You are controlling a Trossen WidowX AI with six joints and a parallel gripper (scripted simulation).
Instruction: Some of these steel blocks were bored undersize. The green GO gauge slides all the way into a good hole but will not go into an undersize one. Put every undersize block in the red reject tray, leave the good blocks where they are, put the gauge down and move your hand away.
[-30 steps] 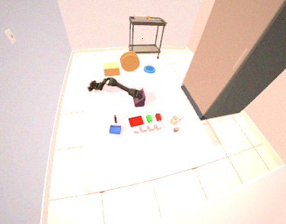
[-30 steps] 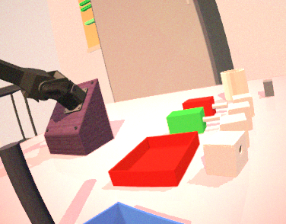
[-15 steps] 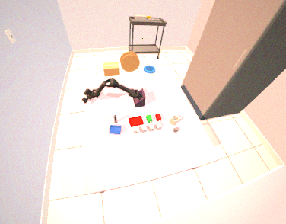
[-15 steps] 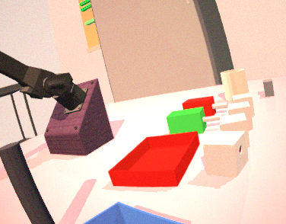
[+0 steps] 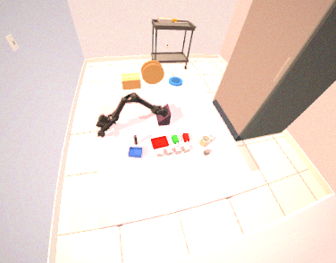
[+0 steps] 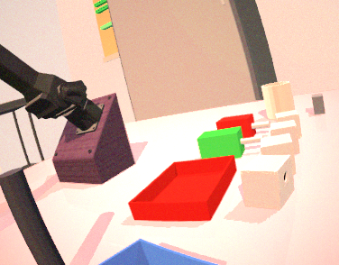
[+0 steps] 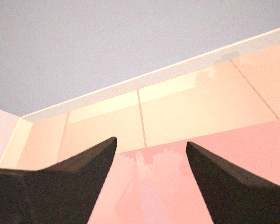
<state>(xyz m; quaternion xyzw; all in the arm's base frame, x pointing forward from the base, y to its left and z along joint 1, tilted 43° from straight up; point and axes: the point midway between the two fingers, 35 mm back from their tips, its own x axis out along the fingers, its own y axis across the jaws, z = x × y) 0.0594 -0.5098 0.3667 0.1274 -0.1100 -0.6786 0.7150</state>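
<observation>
Right now my gripper tip is 210 mm short of the green GO gauge and 700 mm to the right of it. From my gripper tip the other things lie so: red gauge (210 mm ahead, 800 mm to the left); red reject tray (190 mm ahead, 550 mm to the left, 10 mm below); blue tray (250 mm ahead, 320 mm to the left, 10 mm below).
</observation>
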